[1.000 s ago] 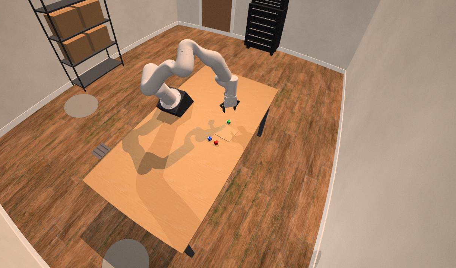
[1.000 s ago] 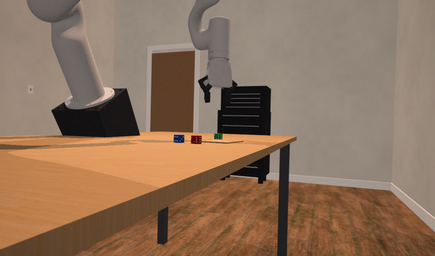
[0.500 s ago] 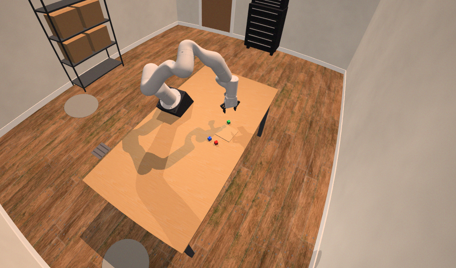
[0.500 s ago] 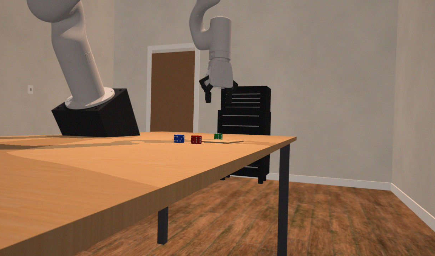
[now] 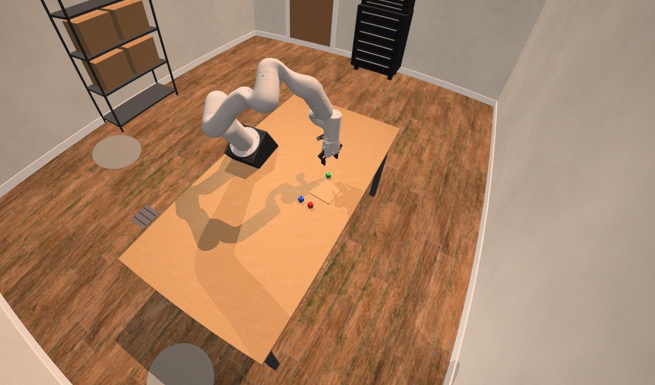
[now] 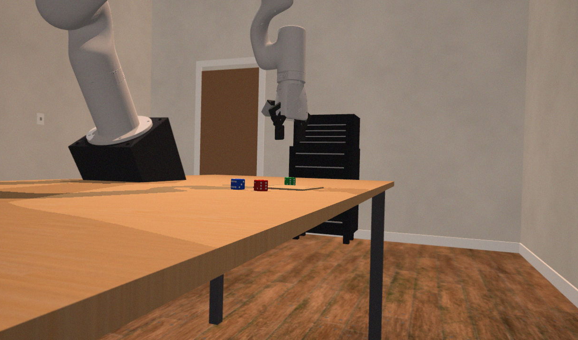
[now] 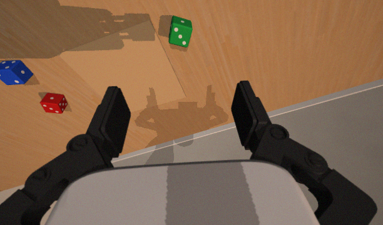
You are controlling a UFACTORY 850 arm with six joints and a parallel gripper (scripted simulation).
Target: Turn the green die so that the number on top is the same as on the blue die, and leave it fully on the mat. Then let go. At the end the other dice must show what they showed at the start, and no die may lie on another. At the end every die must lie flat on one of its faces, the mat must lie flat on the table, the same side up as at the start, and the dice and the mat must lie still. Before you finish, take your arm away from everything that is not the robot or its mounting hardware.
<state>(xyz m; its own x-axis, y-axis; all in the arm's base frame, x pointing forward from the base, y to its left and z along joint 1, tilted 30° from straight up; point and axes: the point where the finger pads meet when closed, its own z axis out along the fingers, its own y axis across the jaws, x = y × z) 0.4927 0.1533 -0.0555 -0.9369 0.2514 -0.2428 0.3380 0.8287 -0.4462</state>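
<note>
Right now my hand is 130 mm above the green die. Also, from my hand: blue die: 240 mm to the right, 130 mm below, 30 mm behind; red die: 250 mm to the right, 130 mm below, 30 mm ahead; tan mat: 140 mm below, 100 mm to the right, 40 mm ahead.
</note>
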